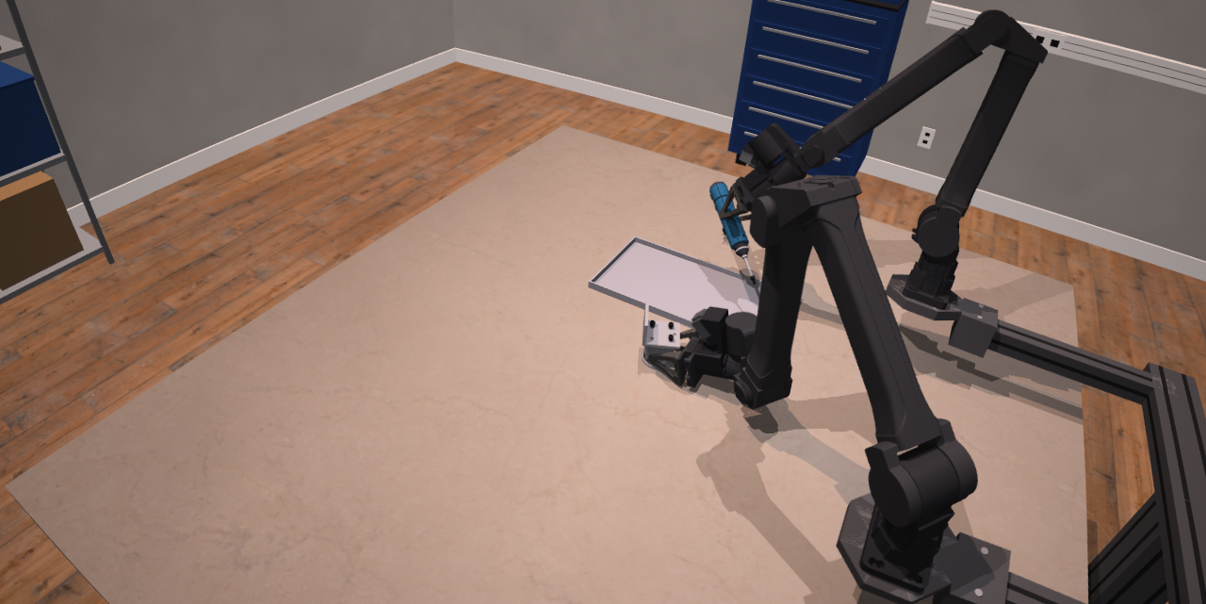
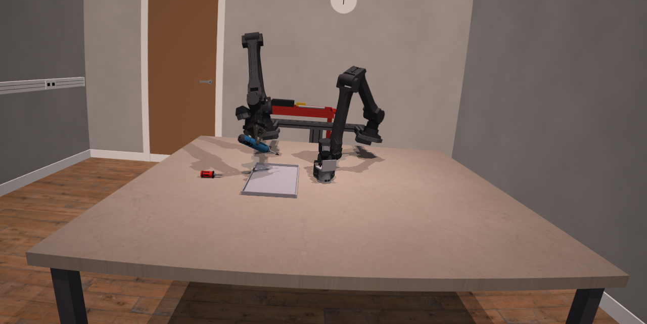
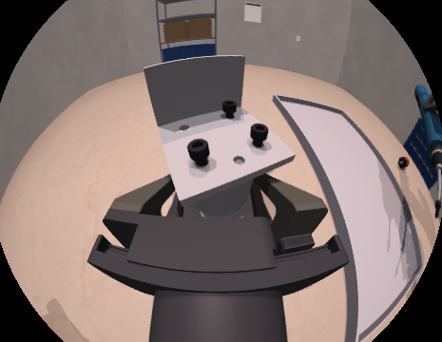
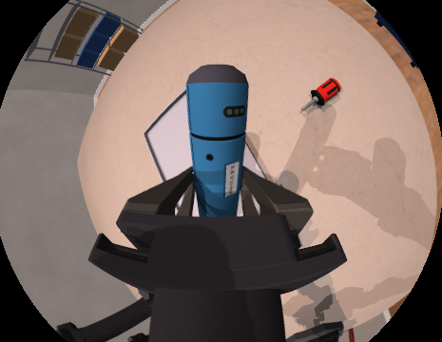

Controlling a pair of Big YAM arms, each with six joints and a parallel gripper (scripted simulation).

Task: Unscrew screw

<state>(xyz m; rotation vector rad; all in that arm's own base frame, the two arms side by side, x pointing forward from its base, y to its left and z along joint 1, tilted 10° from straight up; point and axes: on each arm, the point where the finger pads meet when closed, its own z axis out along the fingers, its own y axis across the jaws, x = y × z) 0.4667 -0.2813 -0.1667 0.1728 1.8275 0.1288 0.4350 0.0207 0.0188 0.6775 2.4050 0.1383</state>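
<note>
Now: left hand 10 mm below the joint module. Also, from my left hand: flat grey tray: 230 mm to the right, 20 mm below; red-handled screwdriver: 510 mm to the right, 10 mm below; grey l-shaped bracket: 50 mm above.
</note>
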